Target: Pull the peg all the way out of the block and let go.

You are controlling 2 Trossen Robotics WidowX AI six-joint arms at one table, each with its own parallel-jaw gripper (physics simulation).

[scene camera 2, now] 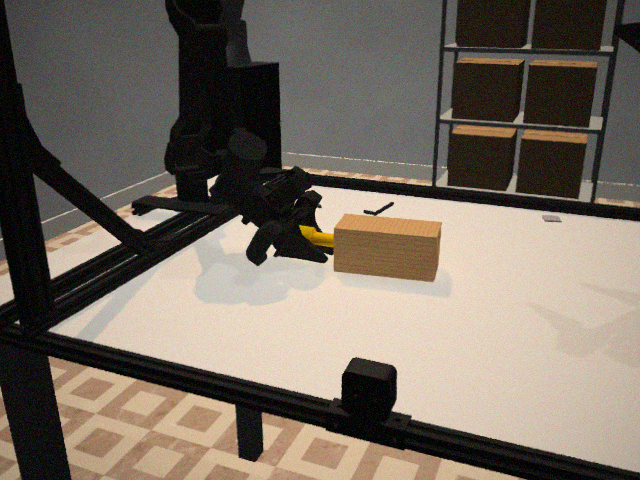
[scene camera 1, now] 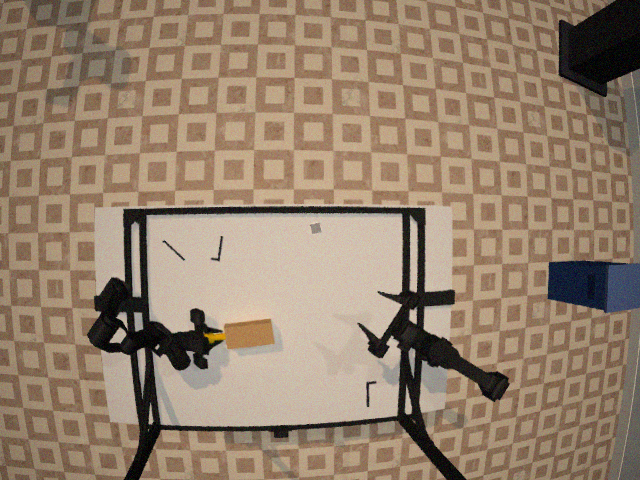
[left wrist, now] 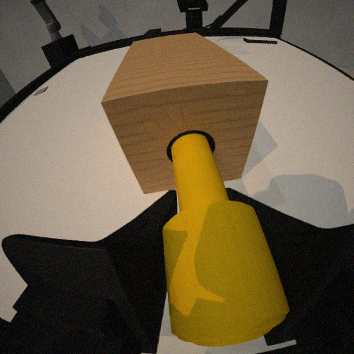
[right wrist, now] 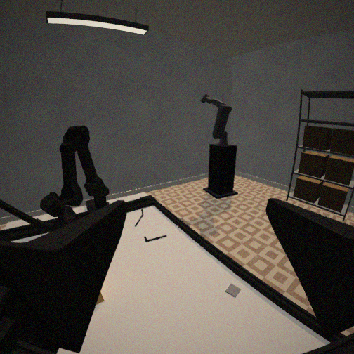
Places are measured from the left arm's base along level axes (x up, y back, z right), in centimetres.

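Where they show: left gripper, fingertip midpoint: (scene camera 2: 330, 257) (scene camera 1: 222, 335); right gripper, fingertip midpoint: (scene camera 2: 635, 29) (scene camera 1: 367, 307); left arm's base, origin of the base link: (scene camera 2: 192, 200) (scene camera 1: 118, 290).
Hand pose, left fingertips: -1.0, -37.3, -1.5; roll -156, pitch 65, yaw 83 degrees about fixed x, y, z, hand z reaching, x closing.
Observation:
Each offset is from my left fingertips to the centre of the thing, as dx, dy, dz. "spot": to the spot under its first point. Level surfaces: height alone.
A wooden block @[+2.6, -7.4, -4.8] (scene camera 1: 249, 334) (scene camera 2: 387, 250) (left wrist: 185, 67) is at the centre-left of the table; a corner shows in the right wrist view (right wrist: 100, 298). In scene camera 2 its shadow shows below its lower edge, so it seems slightly off the table. A yellow peg @[+2.6, +0.1, -0.2] (scene camera 1: 216, 337) (scene camera 2: 321, 238) (left wrist: 225, 270) has its thin shaft in the round hole of the block's left end, with its thick head outside. My left gripper (scene camera 1: 216, 338) (scene camera 2: 324, 245) (left wrist: 199, 195) is shut on the peg's thick head. My right gripper (scene camera 1: 369, 308) (right wrist: 198, 206) is open and empty, well right of the block.
A black frame (scene camera 1: 279, 210) (scene camera 2: 180, 384) borders the white table @[dx -0.9] (scene camera 1: 310, 382) (scene camera 2: 248, 341). A small grey square @[spot: -0.6, -13.0, -43.6] (scene camera 1: 315, 228) (scene camera 2: 551, 219) (right wrist: 232, 290) and thin black angle pieces lie on it. A black camera housing (scene camera 2: 369, 387) stands on the front rail. A shelf rack (scene camera 2: 439, 103) stands behind.

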